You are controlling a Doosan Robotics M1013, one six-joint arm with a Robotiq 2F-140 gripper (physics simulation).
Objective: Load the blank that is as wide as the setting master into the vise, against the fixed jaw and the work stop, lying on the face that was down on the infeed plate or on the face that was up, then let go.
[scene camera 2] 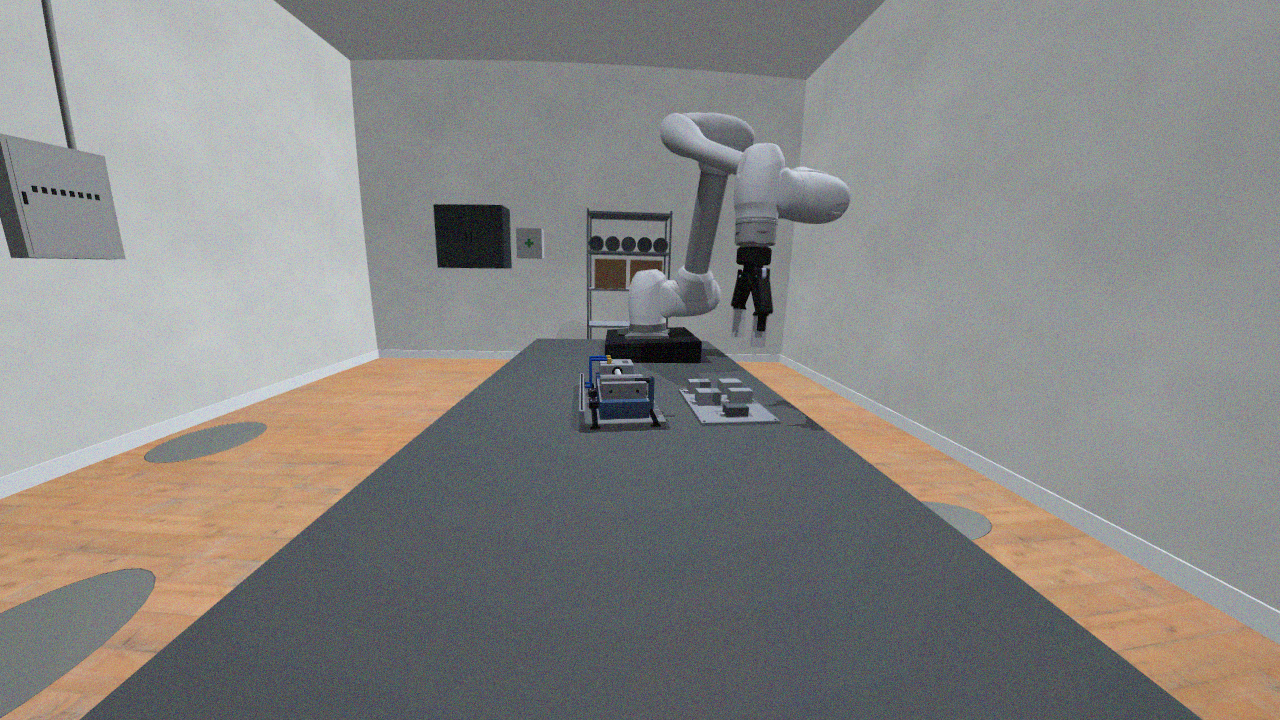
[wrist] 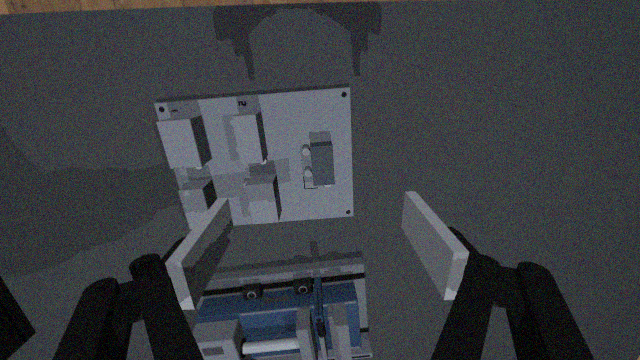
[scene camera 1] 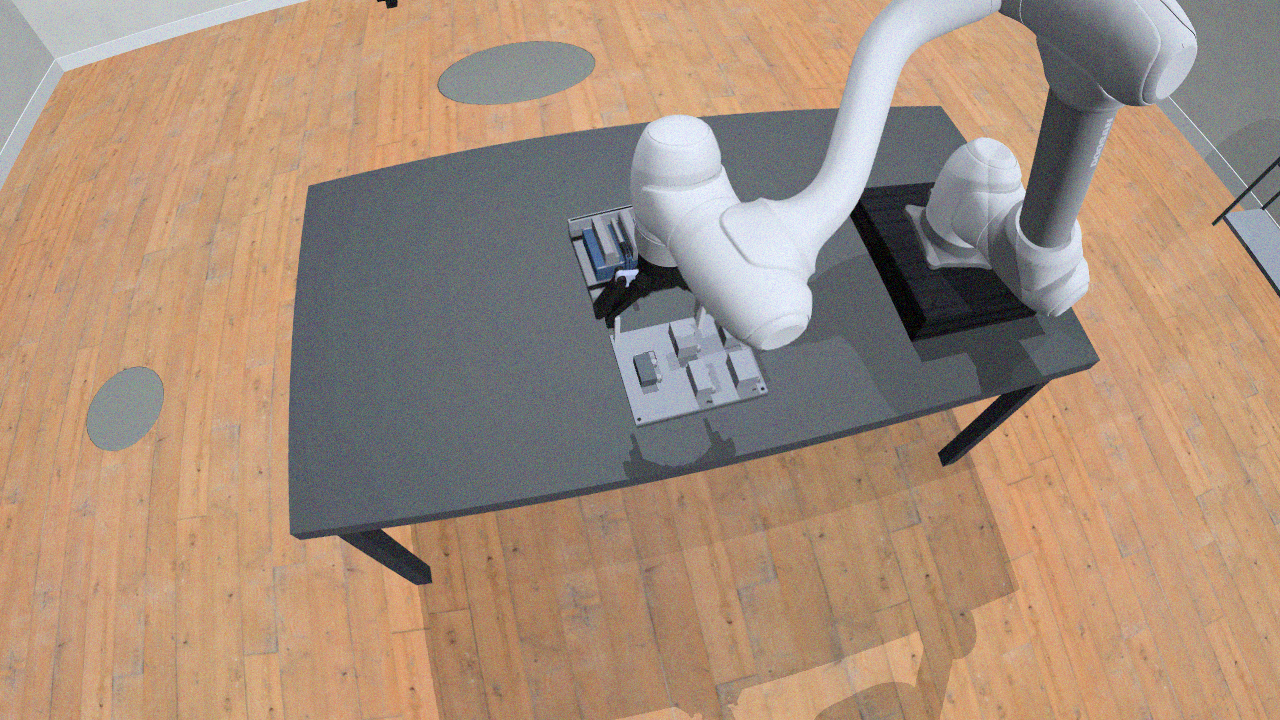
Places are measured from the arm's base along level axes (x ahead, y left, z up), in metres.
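Pixels of known places: gripper, fingertip midpoint: (scene camera 2: 746,341) (wrist: 317,212) (scene camera 1: 656,328); arm's base, origin of the base link: (scene camera 2: 647,335) (scene camera 1: 948,238).
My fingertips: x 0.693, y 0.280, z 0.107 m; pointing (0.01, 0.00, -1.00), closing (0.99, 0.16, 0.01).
Observation:
Ahead of a thing's pixels: the offset from my fingertips to its top centre. "spot": to the spot under its first point. Level surfaces: height alone.
My gripper (scene camera 1: 658,320) (scene camera 2: 748,329) (wrist: 317,212) is open and empty, high above the table between the infeed plate and the vise. The light grey infeed plate @(0.071 m back, 0.030 m right, 0.178 m down) (scene camera 1: 662,407) (scene camera 2: 756,417) (wrist: 322,206) carries several pale blanks, among them one @(0.168 m back, 0.004 m right, 0.143 m down) (scene camera 1: 742,368) (wrist: 179,142) by mark 1 and one @(0.085 m back, 0.012 m left, 0.143 m down) (scene camera 1: 699,380) (wrist: 246,137) by mark 2. Which matches the master's width, I cannot tell. A darker grey block @(0.012 m ahead, 0.014 m right, 0.154 m down) (scene camera 1: 645,368) (scene camera 2: 734,410) (wrist: 321,162), apparently the setting master, lies beside small pegs. The blue vise @(0.019 m back, 0.307 m right, 0.088 m down) (scene camera 1: 604,255) (scene camera 2: 624,407) (wrist: 275,295) has two grey jaws, the outer one @(spot: 0.064 m ahead, 0.230 m right, 0.091 m down) (wrist: 340,325) apparently fixed; a thin bar @(spot: 0.030 m ahead, 0.212 m right, 0.117 m down) (wrist: 318,300) crosses near them.
The dark table @(0.187 m down) (scene camera 1: 429,358) (scene camera 2: 626,555) bears the arm's black base (scene camera 1: 904,277) (scene camera 2: 653,346) at one end. The arm partly hides the vise and plate in scene camera 1's view. Shelving (scene camera 2: 588,268) stands behind the base.

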